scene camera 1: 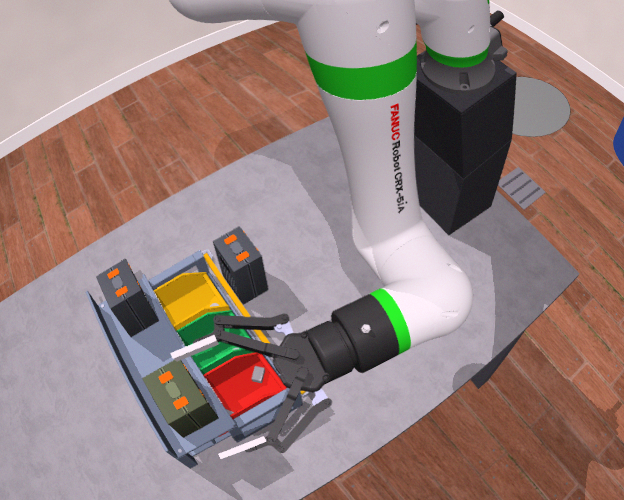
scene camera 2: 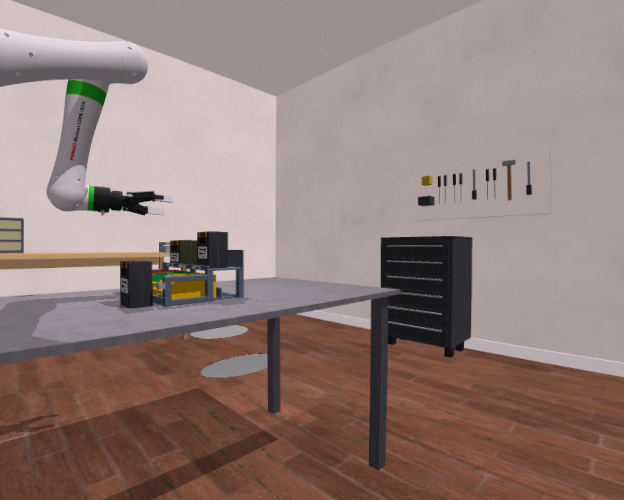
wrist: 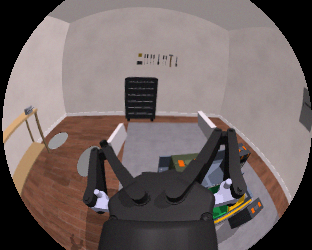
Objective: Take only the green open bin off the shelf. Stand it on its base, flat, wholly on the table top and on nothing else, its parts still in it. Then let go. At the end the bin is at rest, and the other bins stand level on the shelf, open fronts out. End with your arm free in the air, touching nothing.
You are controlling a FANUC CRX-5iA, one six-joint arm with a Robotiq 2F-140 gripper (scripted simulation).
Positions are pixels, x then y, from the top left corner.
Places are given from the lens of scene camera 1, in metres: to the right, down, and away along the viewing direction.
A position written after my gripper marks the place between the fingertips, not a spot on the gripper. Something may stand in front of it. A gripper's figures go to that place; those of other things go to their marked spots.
my gripper (scene camera 1: 196, 407): -0.15, 0.20, 0.63
green open bin (scene camera 1: 203, 358): -0.22, 0.22, 1.02
